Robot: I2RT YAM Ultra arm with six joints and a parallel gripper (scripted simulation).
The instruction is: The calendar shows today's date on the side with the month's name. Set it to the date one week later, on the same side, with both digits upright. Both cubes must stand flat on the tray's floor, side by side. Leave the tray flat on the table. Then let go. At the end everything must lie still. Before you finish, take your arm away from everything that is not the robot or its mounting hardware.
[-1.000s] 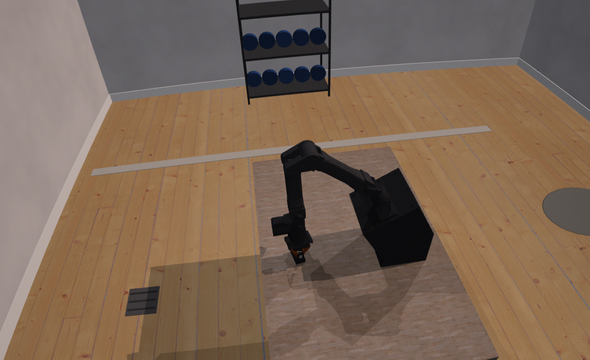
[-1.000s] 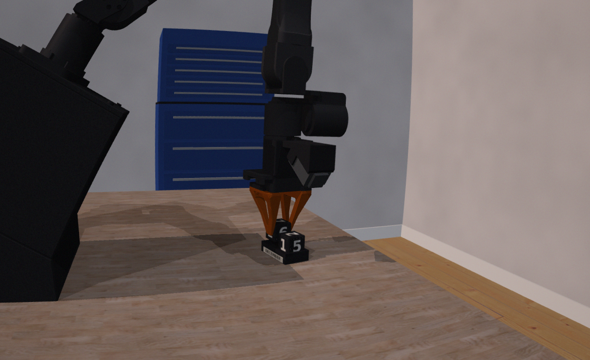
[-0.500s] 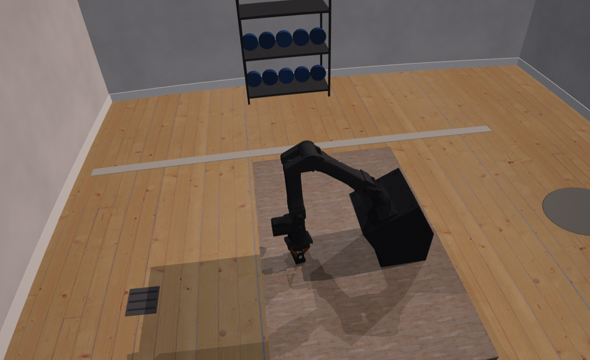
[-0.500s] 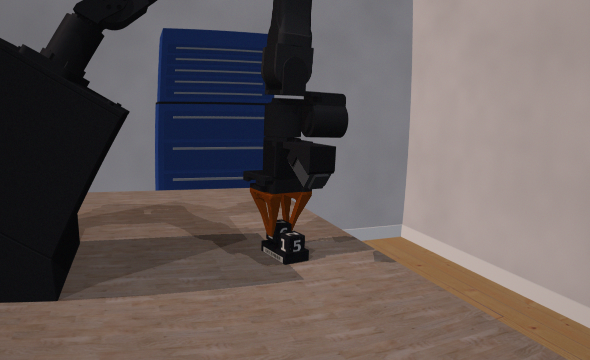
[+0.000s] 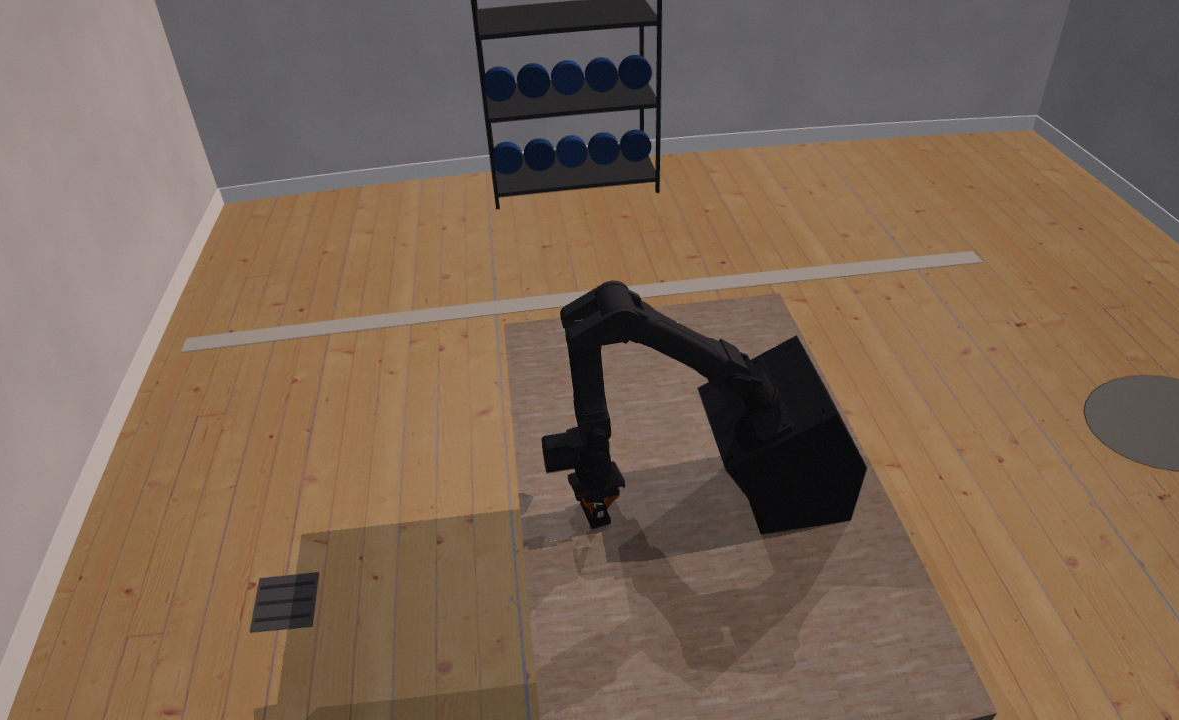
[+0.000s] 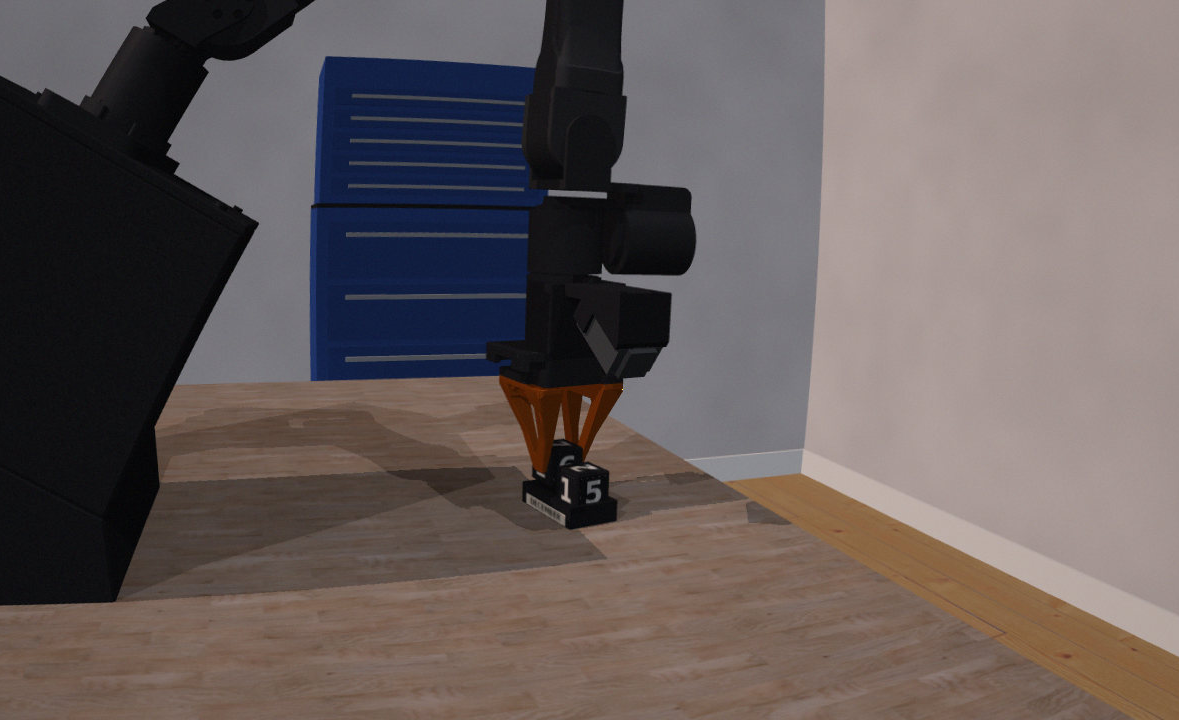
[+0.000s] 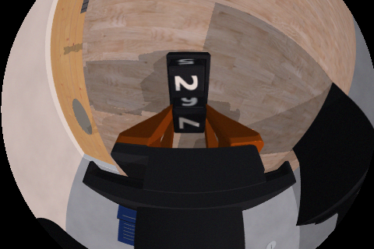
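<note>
My hand is 2 cm to the left of the black tray and 3 cm above it.
</note>
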